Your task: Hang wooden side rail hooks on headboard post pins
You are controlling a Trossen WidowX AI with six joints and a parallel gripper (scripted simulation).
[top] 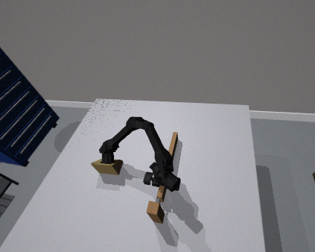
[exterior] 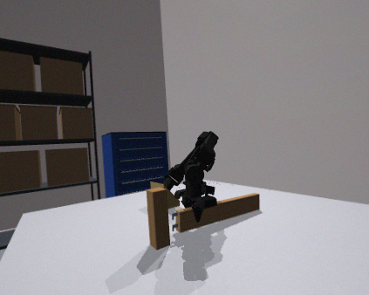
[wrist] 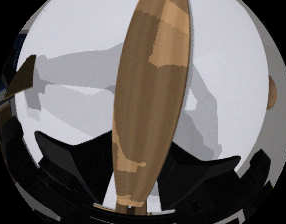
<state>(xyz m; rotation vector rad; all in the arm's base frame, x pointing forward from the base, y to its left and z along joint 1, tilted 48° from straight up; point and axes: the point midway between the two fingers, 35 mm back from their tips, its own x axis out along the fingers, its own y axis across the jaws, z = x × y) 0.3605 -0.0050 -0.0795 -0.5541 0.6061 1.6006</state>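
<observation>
Now: gripper tip 1 cm short of the headboard post, 15 cm to the left of it and 4 cm below it.
</observation>
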